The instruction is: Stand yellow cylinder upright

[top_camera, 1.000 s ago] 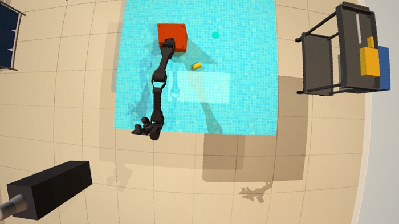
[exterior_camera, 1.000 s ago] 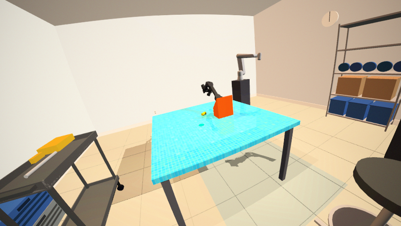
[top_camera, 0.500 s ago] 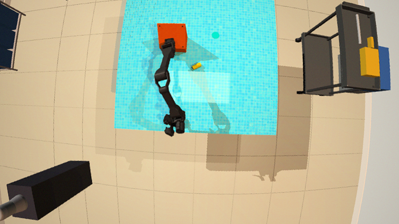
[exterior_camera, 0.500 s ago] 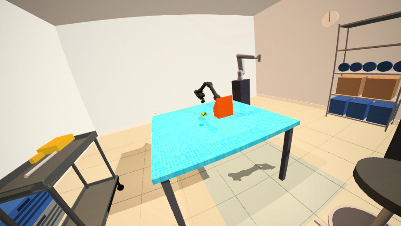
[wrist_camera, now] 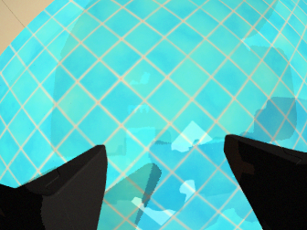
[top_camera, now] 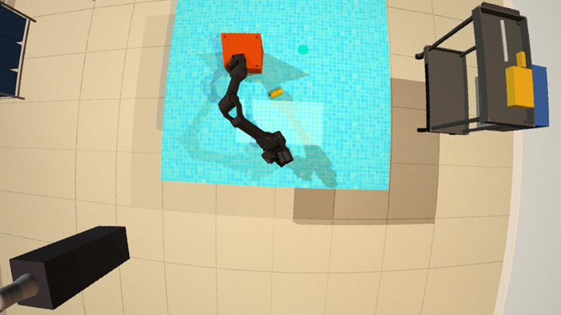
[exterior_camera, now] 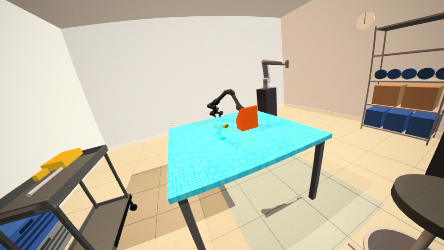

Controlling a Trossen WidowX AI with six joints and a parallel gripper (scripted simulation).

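My gripper tip is now 340 mm to the right of the yellow cylinder, 60 mm short of it and 20 mm above it. The rest, counted from my gripper tip: cyan circle (590 mm to the left, 230 mm ahead, 30 mm below).
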